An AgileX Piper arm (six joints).
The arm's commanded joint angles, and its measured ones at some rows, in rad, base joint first. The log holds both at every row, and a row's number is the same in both.
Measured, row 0:
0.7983 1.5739 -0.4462 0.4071 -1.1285 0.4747
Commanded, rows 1 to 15:
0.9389 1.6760 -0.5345 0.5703 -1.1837 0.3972
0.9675 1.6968 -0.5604 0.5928 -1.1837 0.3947
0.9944 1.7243 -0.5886 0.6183 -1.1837 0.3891
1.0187 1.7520 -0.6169 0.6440 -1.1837 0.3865
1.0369 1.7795 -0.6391 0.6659 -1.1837 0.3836
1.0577 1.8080 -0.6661 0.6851 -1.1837 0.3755
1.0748 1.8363 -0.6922 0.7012 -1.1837 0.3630
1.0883 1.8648 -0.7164 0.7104 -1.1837 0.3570
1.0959 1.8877 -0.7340 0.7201 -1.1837 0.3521
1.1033 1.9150 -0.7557 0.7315 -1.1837 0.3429
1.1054 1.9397 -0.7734 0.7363 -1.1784 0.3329
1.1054 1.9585 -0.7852 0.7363 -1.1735 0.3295
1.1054 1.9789 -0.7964 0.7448 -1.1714 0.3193
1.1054 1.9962 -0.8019 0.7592 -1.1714 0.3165
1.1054 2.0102 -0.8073 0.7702 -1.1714 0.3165
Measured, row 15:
1.1042 1.9515 -0.7752 0.7209 -1.1549 0.3428
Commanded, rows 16 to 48:
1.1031 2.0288 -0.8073 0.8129 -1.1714 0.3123
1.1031 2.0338 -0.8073 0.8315 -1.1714 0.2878
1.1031 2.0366 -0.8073 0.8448 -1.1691 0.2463
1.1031 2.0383 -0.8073 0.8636 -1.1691 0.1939
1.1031 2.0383 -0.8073 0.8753 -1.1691 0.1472
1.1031 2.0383 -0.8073 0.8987 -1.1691 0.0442
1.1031 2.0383 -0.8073 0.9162 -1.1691 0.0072
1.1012 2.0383 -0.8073 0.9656 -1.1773 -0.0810
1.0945 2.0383 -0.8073 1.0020 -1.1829 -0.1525
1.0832 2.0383 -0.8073 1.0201 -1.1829 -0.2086
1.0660 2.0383 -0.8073 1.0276 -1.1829 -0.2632
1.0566 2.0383 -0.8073 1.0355 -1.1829 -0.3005
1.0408 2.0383 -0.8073 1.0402 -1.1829 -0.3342
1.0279 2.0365 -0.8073 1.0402 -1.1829 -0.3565
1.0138 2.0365 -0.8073 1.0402 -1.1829 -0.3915
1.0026 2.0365 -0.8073 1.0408 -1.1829 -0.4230
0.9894 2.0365 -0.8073 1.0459 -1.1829 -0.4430
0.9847 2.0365 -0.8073 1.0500 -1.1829 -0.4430
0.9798 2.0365 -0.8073 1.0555 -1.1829 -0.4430
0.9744 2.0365 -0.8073 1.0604 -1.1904 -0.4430
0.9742 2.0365 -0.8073 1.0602 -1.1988 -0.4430
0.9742 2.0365 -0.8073 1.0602 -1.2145 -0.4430
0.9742 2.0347 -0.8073 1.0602 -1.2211 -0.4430
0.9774 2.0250 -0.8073 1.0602 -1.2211 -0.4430
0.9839 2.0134 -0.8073 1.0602 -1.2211 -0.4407
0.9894 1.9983 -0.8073 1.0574 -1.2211 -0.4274
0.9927 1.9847 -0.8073 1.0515 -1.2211 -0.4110
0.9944 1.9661 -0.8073 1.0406 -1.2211 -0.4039
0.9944 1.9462 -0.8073 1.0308 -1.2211 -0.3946
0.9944 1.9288 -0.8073 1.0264 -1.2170 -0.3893
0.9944 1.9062 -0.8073 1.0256 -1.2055 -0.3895
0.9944 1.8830 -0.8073 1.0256 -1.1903 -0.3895
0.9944 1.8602 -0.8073 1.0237 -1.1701 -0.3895
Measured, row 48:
0.9921 1.9436 -0.8123 1.0355 -1.2112 -0.3961
